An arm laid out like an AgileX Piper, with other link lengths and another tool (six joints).
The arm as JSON. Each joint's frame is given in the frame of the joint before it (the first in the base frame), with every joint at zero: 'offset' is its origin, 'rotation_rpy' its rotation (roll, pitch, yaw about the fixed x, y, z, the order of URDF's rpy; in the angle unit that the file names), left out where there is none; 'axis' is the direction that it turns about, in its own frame. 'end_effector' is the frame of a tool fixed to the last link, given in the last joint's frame.
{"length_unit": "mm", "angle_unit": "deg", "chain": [
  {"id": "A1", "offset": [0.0, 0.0, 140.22], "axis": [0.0, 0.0, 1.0]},
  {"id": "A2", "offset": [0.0, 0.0, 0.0], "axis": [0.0, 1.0, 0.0]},
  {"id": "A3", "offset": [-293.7, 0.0, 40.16], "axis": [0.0, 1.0, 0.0]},
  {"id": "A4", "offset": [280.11, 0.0, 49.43], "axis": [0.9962, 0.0, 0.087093]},
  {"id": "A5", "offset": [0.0, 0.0, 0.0], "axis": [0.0, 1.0, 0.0]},
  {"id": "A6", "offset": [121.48, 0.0, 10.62], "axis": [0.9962, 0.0, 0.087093]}
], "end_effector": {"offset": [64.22, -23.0, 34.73], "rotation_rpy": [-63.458, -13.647, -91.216]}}
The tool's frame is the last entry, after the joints.
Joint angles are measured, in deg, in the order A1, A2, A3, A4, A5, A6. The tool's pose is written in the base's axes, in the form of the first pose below.
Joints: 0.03 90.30 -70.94 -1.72 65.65 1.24
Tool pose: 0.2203 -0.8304 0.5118; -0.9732 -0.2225 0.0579; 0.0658 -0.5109 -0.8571; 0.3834 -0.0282 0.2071
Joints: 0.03 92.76 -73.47 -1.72 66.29 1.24
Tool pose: 0.2206 -0.8355 0.5033; -0.9733 -0.2222 0.0577; 0.0637 -0.5026 -0.8622; 0.3942 -0.0283 0.2048
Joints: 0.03 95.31 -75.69 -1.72 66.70 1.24
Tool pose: 0.2212 -0.8420 0.4921; -0.9733 -0.2221 0.0575; 0.0609 -0.4917 -0.8686; 0.4045 -0.0283 0.1997
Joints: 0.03 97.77 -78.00 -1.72 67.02 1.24
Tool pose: 0.2215 -0.8460 0.4850; -0.9734 -0.2220 0.0574; 0.0591 -0.4848 -0.8726; 0.4152 -0.0283 0.1954
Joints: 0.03 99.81 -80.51 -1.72 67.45 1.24
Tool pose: 0.2213 -0.8457 0.4856; -0.9734 -0.2218 0.0572; 0.0593 -0.4854 -0.8723; 0.4258 -0.0283 0.1947
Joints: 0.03 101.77 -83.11 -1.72 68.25 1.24
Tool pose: 0.2210 -0.8471 0.4832; -0.9735 -0.2215 0.0570; 0.0588 -0.4830 -0.8737; 0.4354 -0.0283 0.1945
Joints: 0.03 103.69 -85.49 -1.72 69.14 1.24
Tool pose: 0.2210 -0.8508 0.4767; -0.9736 -0.2212 0.0566; 0.0572 -0.4766 -0.8773; 0.4437 -0.0284 0.1928
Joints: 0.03 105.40 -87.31 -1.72 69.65 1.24
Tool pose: 0.2212 -0.8542 0.4705; -0.9736 -0.2210 0.0565; 0.0558 -0.4706 -0.8806; 0.4507 -0.0284 0.1897
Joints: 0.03 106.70 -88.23 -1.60 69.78 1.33
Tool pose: 0.2196 -0.8588 0.4628; -0.9742 -0.2182 0.0574; 0.0517 -0.4635 -0.8846; 0.4549 -0.0281 0.1845
